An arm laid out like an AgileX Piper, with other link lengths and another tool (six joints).
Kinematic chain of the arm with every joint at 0, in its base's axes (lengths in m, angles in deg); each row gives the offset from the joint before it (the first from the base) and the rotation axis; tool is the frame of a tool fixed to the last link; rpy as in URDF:
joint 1: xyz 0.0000 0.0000 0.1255 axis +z
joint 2: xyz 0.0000 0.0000 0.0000 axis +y
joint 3: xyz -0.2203 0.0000 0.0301 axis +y
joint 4: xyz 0.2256 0.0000 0.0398 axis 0.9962 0 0.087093
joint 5: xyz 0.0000 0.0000 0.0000 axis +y
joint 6: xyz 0.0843 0.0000 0.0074 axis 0.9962 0 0.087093
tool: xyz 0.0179 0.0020 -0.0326 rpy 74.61 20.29 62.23
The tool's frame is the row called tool.
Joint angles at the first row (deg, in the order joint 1, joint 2, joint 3, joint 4, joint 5, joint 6):
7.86 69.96 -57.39 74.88 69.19 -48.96
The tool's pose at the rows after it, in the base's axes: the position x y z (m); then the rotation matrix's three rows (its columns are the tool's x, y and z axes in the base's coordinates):
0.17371 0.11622 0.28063; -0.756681 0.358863 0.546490; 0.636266 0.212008 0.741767; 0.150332 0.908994 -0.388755
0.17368 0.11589 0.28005; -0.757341 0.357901 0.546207; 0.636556 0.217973 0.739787; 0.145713 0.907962 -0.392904
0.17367 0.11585 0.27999; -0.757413 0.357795 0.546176; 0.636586 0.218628 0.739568; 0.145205 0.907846 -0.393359
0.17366 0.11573 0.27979; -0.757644 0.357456 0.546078; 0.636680 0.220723 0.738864; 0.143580 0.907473 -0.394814
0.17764 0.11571 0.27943; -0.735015 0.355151 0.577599; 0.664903 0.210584 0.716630; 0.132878 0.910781 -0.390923
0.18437 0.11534 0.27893; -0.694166 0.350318 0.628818; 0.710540 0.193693 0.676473; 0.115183 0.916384 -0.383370
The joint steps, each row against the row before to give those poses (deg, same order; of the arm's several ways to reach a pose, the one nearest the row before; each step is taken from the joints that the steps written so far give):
0.00 0.00 0.00 -0.38 0.00 0.00
0.00 0.00 0.00 -0.37 0.00 0.00
0.00 0.00 0.00 -0.04 0.00 0.00
0.00 0.00 0.00 -0.13 0.00 0.00
0.00 0.00 0.00 0.00 -2.23 0.00
0.00 0.00 0.00 0.00 -3.78 0.00

